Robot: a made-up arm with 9 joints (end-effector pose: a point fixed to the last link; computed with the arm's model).
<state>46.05 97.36 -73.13 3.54 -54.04 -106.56 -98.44 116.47 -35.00</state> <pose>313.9 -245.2 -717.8 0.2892 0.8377 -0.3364 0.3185</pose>
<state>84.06 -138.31 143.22 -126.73 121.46 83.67 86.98 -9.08 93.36</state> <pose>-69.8 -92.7 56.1 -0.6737 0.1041 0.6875 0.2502</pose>
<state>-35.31 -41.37 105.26 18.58 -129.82 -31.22 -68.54 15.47 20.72</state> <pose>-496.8 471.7 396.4 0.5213 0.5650 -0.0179 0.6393</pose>
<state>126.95 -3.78 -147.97 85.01 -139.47 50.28 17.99 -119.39 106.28</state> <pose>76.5 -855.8 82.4 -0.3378 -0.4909 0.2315 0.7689</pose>
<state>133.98 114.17 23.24 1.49 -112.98 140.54 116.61 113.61 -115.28</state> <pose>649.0 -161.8 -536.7 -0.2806 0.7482 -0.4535 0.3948</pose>
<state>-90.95 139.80 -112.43 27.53 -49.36 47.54 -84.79 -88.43 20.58</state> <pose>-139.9 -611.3 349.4 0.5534 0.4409 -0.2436 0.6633</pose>
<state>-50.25 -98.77 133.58 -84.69 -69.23 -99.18 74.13 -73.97 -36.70</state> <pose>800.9 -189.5 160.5 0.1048 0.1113 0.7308 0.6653</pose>
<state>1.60 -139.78 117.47 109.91 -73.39 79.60 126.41 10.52 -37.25</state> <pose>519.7 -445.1 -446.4 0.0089 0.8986 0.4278 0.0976</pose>
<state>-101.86 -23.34 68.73 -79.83 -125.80 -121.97 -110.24 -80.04 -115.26</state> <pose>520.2 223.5 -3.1 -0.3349 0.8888 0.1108 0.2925</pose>
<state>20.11 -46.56 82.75 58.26 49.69 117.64 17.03 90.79 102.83</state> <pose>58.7 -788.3 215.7 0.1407 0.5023 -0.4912 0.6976</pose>
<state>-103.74 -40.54 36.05 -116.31 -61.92 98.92 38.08 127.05 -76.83</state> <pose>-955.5 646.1 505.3 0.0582 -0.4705 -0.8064 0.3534</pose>
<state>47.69 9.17 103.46 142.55 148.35 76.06 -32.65 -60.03 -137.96</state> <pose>-602.6 -1202.4 120.3 -0.0153 -0.6471 0.2624 0.7157</pose>
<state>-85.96 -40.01 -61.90 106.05 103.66 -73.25 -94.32 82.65 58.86</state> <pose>389.7 173.1 -174.3 0.3567 0.2893 -0.2576 0.8501</pose>
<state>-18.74 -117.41 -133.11 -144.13 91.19 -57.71 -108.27 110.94 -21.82</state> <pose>-471.8 221.9 709.6 -0.1354 0.0058 0.9908 0.0006</pose>
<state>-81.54 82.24 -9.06 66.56 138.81 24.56 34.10 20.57 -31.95</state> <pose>343.4 303.8 -374.2 0.0217 0.1544 0.8557 0.4934</pose>
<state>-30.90 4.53 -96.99 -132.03 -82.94 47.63 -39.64 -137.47 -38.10</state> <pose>289.1 885.8 -200.4 -0.6863 0.2054 -0.5043 0.4822</pose>
